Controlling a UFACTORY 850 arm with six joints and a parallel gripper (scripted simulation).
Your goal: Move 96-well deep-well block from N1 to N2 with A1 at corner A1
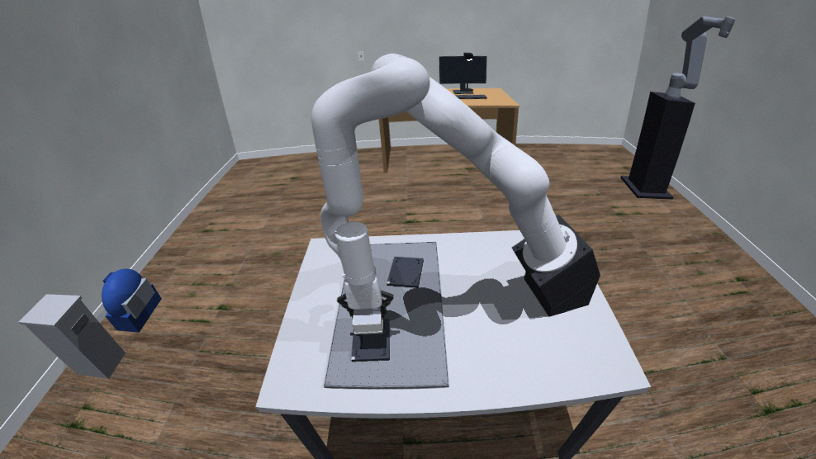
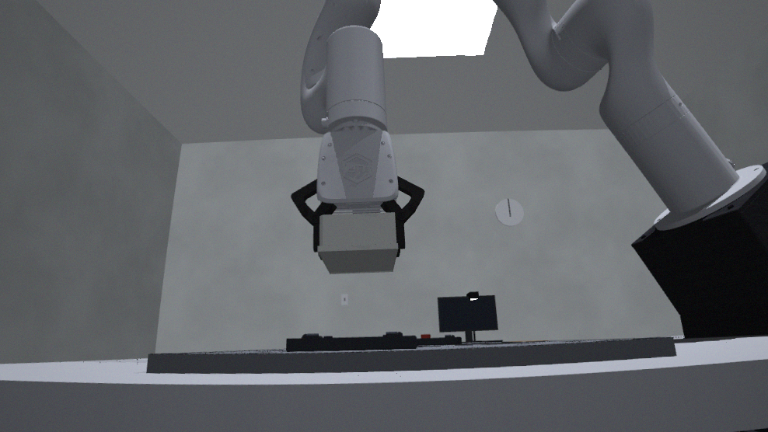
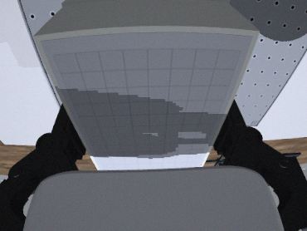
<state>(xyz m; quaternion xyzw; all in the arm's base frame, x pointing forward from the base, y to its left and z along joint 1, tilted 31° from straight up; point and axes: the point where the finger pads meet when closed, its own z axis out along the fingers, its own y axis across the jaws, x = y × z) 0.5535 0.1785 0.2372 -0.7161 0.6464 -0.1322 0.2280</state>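
Right now my hand is 2 cm to the right of the dark plate nest N2 and 11 cm above it. From my hand the other things lie so: grey 96-well deep-well block: right at my hand; then plate nest N1: 8 cm behind, 32 cm to the right, 11 cm below.
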